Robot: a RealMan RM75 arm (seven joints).
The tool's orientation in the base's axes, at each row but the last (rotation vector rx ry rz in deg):
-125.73 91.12 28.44
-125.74 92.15 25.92
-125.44 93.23 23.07
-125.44 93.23 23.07
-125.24 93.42 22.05
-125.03 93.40 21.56
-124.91 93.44 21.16
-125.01 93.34 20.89
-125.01 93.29 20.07
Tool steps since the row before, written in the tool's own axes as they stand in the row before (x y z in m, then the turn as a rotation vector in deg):
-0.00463 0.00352 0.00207 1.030 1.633 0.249
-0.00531 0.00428 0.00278 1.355 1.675 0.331
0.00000 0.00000 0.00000 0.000 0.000 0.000
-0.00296 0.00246 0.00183 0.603 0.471 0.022
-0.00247 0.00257 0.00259 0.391 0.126 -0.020
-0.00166 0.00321 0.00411 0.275 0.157 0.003
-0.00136 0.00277 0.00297 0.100 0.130 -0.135
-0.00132 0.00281 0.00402 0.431 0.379 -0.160
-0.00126 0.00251 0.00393 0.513 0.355 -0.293
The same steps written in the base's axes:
-0.00485 0.00382 0.00015 -1.267 -1.182 -0.887
-0.00574 0.00460 -0.00043 -1.215 -1.425 -1.116
0.00000 0.00000 0.00000 0.000 0.000 0.000
-0.00321 0.00273 -0.00063 -0.278 -0.622 -0.350
-0.00314 0.00265 -0.00158 -0.009 -0.374 -0.171
-0.00348 0.00251 -0.00340 -0.071 -0.272 -0.145
-0.00298 0.00184 -0.00247 -0.099 -0.179 0.057
-0.00297 0.00227 -0.00344 -0.242 -0.535 -0.102
-0.00263 0.00224 -0.00337 -0.199 -0.660 -0.014

